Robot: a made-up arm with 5 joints.
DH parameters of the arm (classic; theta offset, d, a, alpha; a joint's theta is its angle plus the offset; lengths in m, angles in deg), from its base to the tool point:
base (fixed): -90 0.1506 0 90
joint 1: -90 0.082 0.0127 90
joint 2: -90 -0.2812 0.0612 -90
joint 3: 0 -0.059 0.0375 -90
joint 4: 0 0.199 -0.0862 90
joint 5: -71.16 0 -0.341 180
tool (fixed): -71.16 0.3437 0 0
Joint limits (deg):
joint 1: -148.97..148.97
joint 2: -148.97..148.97
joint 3: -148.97..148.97
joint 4: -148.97..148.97
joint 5: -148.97..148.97
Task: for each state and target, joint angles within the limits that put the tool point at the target. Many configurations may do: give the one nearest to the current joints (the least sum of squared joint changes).
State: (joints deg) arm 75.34 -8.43 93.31 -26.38 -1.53
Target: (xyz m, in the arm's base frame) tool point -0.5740 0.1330 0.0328
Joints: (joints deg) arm 96.60 -33.45 113.54 -0.15 7.21
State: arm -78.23 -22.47 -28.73 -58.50 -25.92
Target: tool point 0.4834 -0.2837 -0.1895
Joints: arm -102.59 -26.39 -48.34 -64.23 -62.41
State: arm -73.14 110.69 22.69 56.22 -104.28
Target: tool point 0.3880 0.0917 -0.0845
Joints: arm -95.25 122.31 56.09 67.03 -109.06
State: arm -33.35 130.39 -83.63 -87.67 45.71
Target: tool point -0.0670 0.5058 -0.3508
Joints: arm -49.45 131.13 -75.62 -83.21 38.46
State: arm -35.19 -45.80 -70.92 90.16 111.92
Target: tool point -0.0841 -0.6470 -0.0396
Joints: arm -4.63 -42.40 -76.69 66.45 119.46
